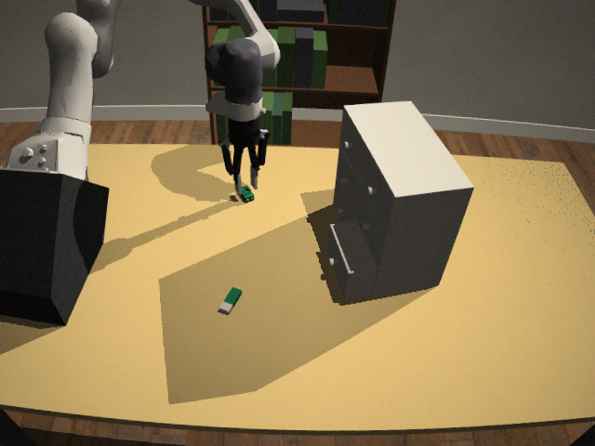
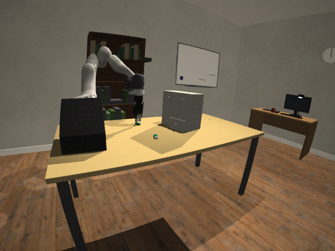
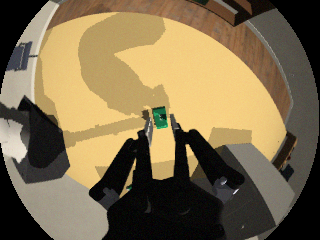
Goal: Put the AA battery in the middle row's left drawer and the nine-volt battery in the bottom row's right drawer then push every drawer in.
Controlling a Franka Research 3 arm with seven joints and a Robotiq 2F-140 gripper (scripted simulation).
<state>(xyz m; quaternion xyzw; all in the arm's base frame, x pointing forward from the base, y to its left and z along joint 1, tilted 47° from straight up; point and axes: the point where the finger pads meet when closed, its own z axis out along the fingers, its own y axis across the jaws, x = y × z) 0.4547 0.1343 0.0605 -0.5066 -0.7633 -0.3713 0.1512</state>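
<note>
Now: the nine-volt battery 50 mm below my hand and 10 mm to the right of it. Also, from my hand: blue AA battery (320 mm ahead, 120 mm to the right, 60 mm above).
</note>
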